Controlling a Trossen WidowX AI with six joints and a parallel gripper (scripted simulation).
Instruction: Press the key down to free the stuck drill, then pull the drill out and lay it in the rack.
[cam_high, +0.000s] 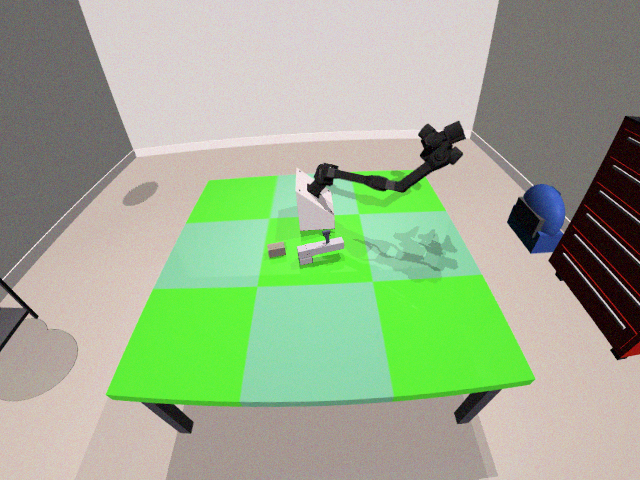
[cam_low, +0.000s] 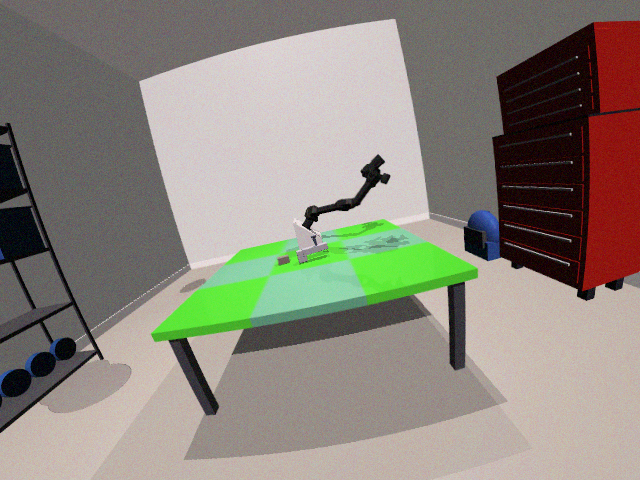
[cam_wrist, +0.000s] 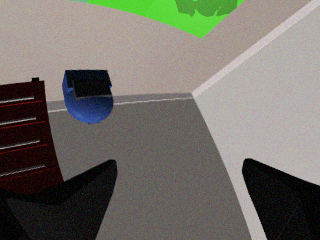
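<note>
My gripper tip is now 230 mm short of the dark key, 510 mm to the left of it and 250 mm above it. Also, from my gripper tip: grey fixture block (230 mm ahead, 540 mm to the right, 310 mm below); rack (190 mm ahead, 720 mm to the right, 330 mm below); drill (240 mm ahead, 560 mm to the right, 300 mm below).
</note>
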